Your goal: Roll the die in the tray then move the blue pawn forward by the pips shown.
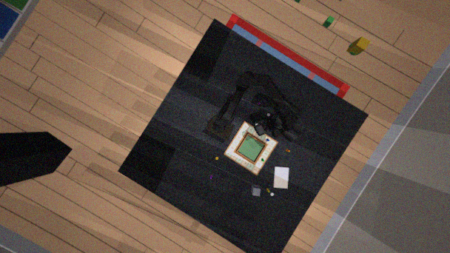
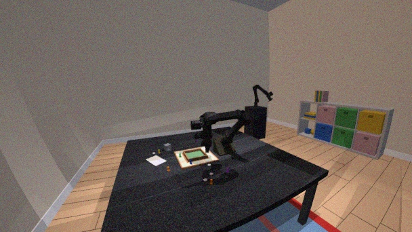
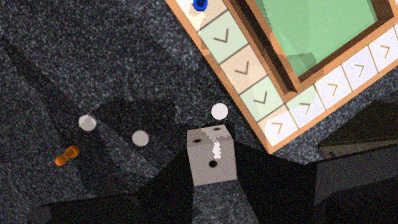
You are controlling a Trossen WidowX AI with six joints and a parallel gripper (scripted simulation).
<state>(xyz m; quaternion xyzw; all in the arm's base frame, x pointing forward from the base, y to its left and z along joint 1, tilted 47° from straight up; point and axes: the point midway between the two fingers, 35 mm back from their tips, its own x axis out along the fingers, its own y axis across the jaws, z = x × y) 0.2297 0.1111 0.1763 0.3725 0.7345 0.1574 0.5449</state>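
Right now the blue pawn is 100 mm below my gripper tip, 100 mm ahead of it and 60 mm to the right of it. Also, from my gripper tip: white die (right at my gripper tip); then green pawn (200 mm to the right, 160 mm ahead, 100 mm below); then white block (350 mm ahead, 220 mm to the right, 120 mm below).
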